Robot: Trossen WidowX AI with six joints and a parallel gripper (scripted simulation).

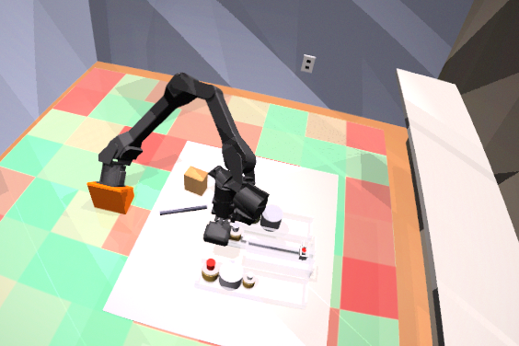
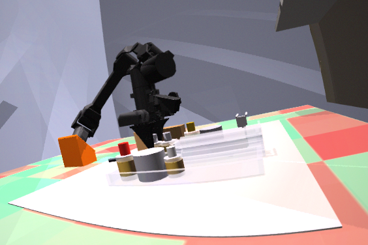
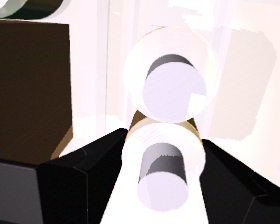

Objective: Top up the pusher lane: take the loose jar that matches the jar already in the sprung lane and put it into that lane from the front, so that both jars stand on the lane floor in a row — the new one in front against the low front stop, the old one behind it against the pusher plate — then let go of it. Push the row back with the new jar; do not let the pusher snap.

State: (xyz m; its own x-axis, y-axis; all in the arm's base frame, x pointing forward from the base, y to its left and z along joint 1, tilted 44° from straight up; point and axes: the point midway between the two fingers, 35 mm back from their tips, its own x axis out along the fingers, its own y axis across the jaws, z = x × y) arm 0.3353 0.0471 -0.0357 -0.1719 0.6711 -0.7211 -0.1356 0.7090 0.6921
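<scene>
Now: the brown box 8 cm to the left of my gripper tip and 1 cm above it. From my gripper tip the other things lie so: sprung lane (14 cm ahead, 1 cm below); then dark rod (13 cm behind, 4 cm to the left, 3 cm below).
</scene>
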